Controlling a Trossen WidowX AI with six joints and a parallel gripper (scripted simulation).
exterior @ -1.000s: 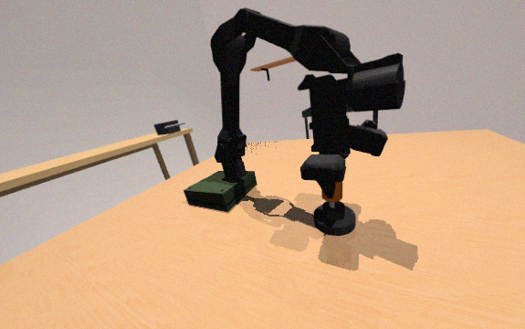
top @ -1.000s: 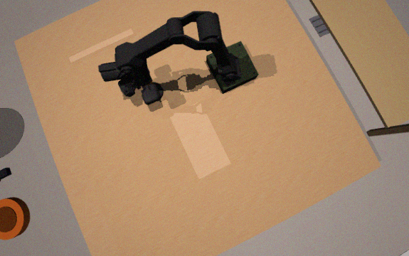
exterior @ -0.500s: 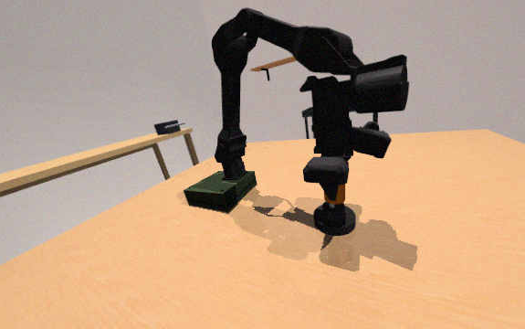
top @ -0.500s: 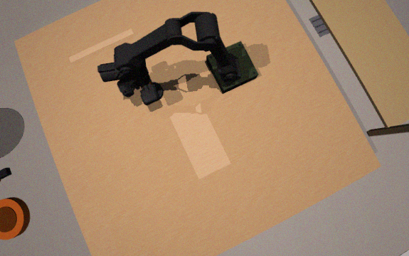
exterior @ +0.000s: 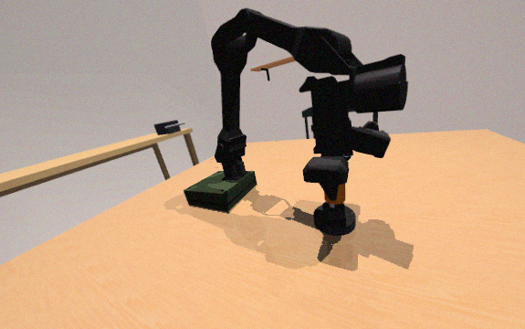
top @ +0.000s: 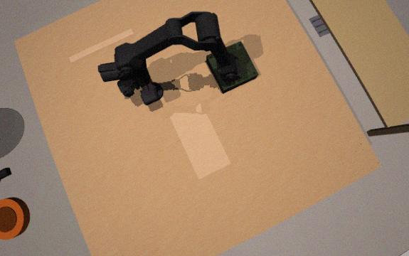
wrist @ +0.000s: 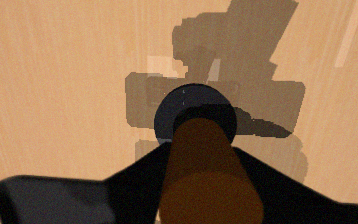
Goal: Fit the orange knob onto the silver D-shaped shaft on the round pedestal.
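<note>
The black round pedestal is 40 mm below my gripper tip. The rest, counted from my gripper tip: orange knob 30 mm above.
</note>
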